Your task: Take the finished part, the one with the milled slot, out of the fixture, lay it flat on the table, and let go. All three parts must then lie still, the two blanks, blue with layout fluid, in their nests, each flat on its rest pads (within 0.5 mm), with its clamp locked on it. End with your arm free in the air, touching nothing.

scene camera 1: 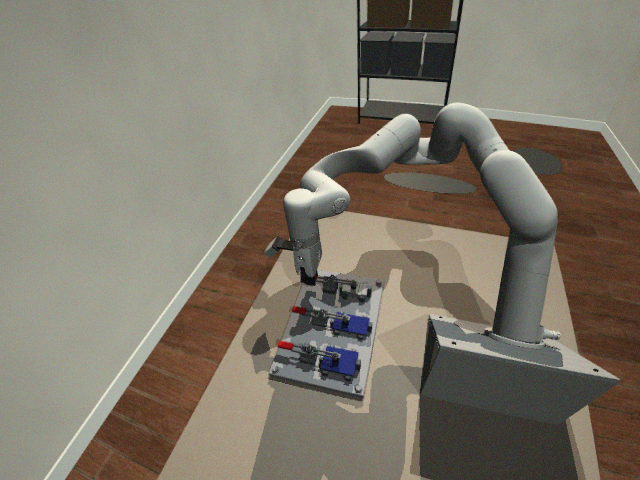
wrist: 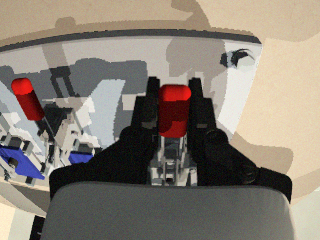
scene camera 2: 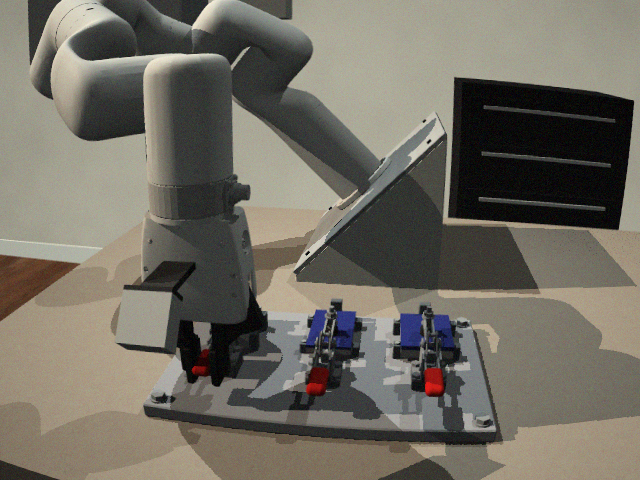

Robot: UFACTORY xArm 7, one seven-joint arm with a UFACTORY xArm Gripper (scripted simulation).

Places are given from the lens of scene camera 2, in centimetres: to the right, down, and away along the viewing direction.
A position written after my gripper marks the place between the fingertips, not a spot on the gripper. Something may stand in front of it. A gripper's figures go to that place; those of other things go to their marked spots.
my gripper (scene camera 2: 207,377): -11, 14, 53
grey fixture plate (scene camera 2: 374,401): 5, 16, 54
